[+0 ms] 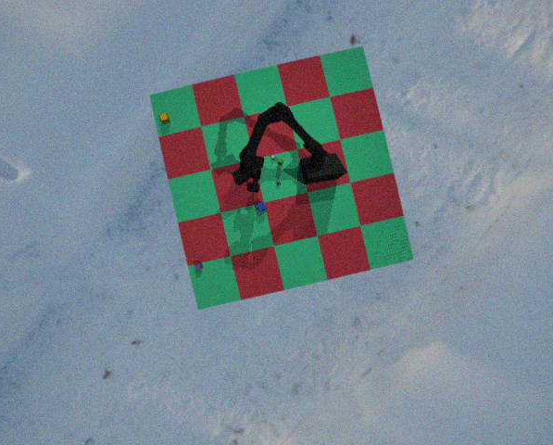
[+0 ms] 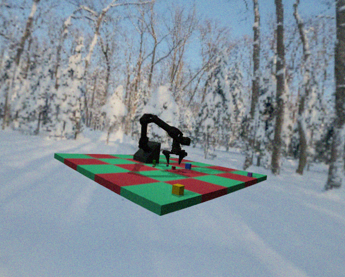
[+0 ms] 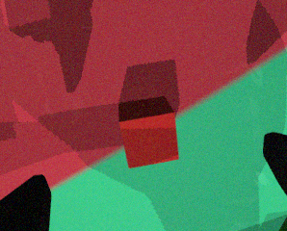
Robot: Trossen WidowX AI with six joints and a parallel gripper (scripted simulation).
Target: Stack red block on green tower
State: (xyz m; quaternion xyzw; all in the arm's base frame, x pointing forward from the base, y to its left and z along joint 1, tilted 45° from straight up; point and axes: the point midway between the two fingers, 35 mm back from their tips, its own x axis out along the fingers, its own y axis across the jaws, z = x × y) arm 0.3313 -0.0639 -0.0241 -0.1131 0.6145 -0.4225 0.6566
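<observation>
Now: gripper tip 3 cm above the red block. The rest, counted from my gripper tip: purple block: 46 cm ahead, 40 cm to the left, 2 cm below; blue block: 2 cm ahead, 17 cm to the left, 2 cm below; yellow block: 43 cm ahead, 48 cm to the right, 2 cm below.
</observation>
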